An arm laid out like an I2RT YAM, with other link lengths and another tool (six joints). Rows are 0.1 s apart.
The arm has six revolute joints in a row. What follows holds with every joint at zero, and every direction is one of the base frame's. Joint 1 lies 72.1 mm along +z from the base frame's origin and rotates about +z. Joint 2 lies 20.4 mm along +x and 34.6 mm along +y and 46.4 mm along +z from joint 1 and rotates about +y. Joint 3 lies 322.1 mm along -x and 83.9 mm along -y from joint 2 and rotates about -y. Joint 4 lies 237.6 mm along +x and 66.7 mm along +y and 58.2 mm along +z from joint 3 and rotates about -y. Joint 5 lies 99.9 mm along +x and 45.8 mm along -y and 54.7 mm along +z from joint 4 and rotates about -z. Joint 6 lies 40.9 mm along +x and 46.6 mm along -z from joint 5 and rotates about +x. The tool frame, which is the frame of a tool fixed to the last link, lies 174.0 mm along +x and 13.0 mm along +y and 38.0 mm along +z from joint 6; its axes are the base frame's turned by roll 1.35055, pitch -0.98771 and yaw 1.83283 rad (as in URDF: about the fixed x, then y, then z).
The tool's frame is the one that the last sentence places.
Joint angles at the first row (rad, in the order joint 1, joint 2, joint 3, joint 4, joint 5, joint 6):
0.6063, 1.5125, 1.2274, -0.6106, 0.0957, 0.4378
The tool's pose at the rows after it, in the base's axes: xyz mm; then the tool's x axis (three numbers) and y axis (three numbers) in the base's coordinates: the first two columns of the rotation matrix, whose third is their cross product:
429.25 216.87 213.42 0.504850 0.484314 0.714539 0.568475 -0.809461 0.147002
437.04 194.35 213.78 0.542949 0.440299 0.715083 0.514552 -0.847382 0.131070
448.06 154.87 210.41 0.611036 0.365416 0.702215 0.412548 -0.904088 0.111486
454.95 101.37 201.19 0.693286 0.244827 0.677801 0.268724 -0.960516 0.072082
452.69 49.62 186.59 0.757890 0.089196 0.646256 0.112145 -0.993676 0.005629
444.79 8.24 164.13 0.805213 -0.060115 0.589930 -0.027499 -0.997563 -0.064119
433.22 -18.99 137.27 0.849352 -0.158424 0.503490 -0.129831 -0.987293 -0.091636
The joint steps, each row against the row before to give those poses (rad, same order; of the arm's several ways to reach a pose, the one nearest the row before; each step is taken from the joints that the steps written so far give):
-0.0264, -0.0023, -0.0035, -0.0018, 0.0002, 0.0126
-0.0466, -0.0053, 0.0009, -0.0105, -0.0001, 0.0259
-0.0755, 0.0041, 0.0128, -0.0343, 0.0115, 0.0478
-0.1077, 0.0058, 0.0067, -0.0430, -0.0041, 0.0660
-0.1166, 0.0023, -0.0148, -0.0271, -0.0343, 0.0770
-0.1079, 0.0215, -0.0152, -0.0262, -0.0531, 0.0653
-0.0708, 0.0497, 0.0112, -0.0575, -0.0296, 0.0411

